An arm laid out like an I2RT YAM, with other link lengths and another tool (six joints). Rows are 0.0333 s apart.
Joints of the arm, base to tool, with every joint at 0 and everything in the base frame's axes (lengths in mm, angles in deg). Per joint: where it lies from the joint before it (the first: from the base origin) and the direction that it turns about. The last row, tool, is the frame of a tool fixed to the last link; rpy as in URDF.
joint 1: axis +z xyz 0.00 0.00 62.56
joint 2: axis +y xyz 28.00 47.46 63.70
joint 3: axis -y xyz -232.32 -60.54 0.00
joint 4: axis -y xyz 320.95 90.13 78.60
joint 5: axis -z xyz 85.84 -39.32 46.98
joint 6: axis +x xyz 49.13 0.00 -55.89
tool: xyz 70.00 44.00 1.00 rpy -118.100 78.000 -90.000
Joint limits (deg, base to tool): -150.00..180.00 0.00..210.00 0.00..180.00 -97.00..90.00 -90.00..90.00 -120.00..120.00
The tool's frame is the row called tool.
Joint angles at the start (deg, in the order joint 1, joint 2, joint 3, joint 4, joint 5, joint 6): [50.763 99.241 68.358 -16.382 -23.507 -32.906]
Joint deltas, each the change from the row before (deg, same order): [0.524 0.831 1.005 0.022 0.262 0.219]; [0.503 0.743 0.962 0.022 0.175 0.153]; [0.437 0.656 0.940 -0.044 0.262 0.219]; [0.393 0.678 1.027 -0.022 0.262 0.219]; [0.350 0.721 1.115 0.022 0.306 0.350]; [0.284 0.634 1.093 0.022 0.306 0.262]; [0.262 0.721 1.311 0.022 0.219 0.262]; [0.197 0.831 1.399 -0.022 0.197 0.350]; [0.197 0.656 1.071 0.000 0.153 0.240]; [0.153 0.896 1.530 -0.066 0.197 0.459]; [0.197 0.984 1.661 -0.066 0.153 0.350]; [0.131 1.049 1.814 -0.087 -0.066 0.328]
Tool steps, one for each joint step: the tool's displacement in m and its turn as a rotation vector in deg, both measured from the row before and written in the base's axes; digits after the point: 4 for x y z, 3 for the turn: [-0.0010 0.0052 0.0006 0.050 -0.112 0.198]; [-0.0012 0.0050 0.0010 0.122 -0.137 0.281]; [-0.0007 0.0046 0.0013 0.090 -0.136 0.111]; [-0.0002 0.0047 0.0018 0.161 -0.188 0.066]; [0.0005 0.0050 0.0022 0.228 -0.168 -0.095]; [0.0009 0.0047 0.0027 0.277 -0.269 -0.104]; [0.0014 0.0053 0.0037 0.423 -0.293 -0.065]; [0.0020 0.0053 0.0034 0.392 -0.172 -0.172]; [0.0011 0.0042 0.0024 0.296 -0.149 -0.068]; [0.0024 0.0055 0.0037 0.427 -0.095 -0.284]; [0.0022 0.0059 0.0039 0.472 -0.175 -0.137]; [0.0026 0.0061 0.0046 0.613 -0.107 -0.026]
